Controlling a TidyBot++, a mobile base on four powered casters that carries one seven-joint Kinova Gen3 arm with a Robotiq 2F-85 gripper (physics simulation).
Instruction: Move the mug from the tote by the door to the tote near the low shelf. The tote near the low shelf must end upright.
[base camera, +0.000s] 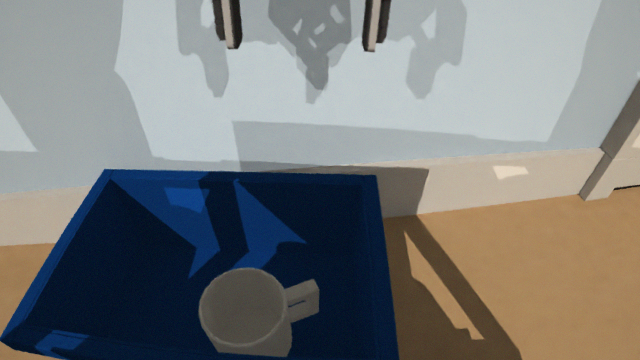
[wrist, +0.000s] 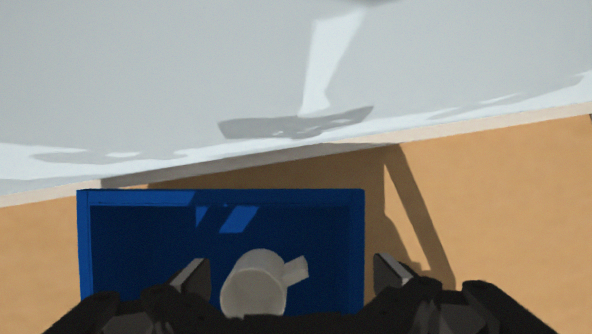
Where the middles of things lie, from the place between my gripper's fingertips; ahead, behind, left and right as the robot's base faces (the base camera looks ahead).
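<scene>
I find the mug (base camera: 245, 306) 22 cm below my hand, and it is also 9 cm behind my hand and 4 cm to the left of it.
</scene>
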